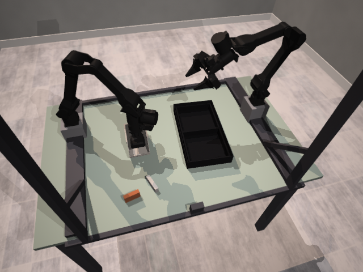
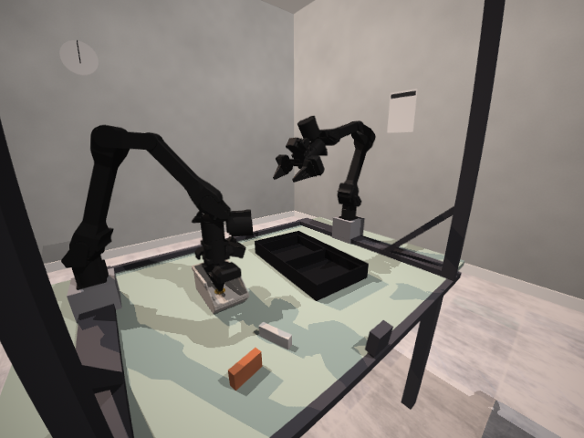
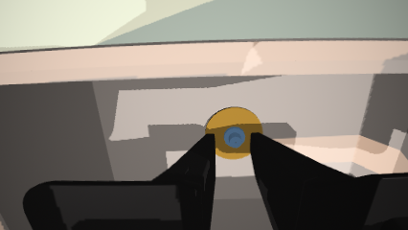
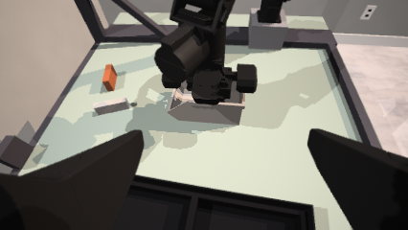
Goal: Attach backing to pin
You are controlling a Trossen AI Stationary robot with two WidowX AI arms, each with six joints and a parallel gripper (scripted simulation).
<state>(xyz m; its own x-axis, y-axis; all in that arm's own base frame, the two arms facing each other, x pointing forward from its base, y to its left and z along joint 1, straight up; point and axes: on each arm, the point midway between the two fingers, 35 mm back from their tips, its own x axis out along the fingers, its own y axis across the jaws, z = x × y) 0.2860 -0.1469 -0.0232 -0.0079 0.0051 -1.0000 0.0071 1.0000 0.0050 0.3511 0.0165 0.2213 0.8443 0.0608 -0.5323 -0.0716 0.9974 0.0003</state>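
My left hand is 10 mm past the bin and 10 mm above it. Round my left hand: black two-compartment tray (310 mm to the right, 30 mm below, 20 mm ahead); orange block (280 mm behind, 40 mm to the left, 30 mm below); pin (40 mm below).
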